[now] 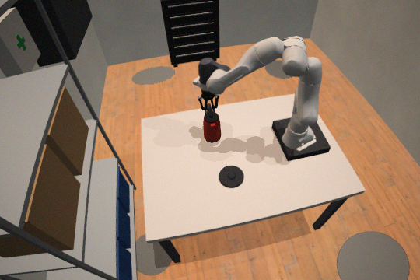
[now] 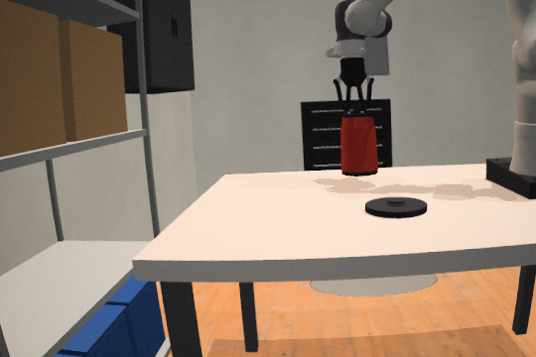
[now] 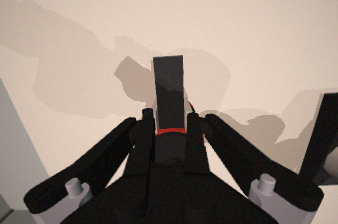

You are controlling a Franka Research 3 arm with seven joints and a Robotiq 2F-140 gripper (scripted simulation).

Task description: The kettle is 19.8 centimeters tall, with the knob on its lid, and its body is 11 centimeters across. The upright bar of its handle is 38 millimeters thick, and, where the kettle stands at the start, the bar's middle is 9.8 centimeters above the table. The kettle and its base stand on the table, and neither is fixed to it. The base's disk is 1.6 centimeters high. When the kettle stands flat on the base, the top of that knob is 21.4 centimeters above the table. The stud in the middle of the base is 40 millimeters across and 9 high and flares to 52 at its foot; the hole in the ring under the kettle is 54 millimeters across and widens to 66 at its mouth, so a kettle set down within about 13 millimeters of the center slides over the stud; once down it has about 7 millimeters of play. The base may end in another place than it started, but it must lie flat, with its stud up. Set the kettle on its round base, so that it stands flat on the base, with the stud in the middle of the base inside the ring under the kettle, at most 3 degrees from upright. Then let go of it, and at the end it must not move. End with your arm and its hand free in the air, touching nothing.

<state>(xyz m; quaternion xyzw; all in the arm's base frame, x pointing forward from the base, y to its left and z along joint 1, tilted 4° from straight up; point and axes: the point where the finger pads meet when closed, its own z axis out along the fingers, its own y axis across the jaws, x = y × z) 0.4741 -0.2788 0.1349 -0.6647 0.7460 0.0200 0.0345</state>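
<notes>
My hand is 6 cm above the red kettle and 3 cm to the right of it. From my hand the other things lie so: black round base (38 cm to the left, 18 cm below, 2 cm behind).
</notes>
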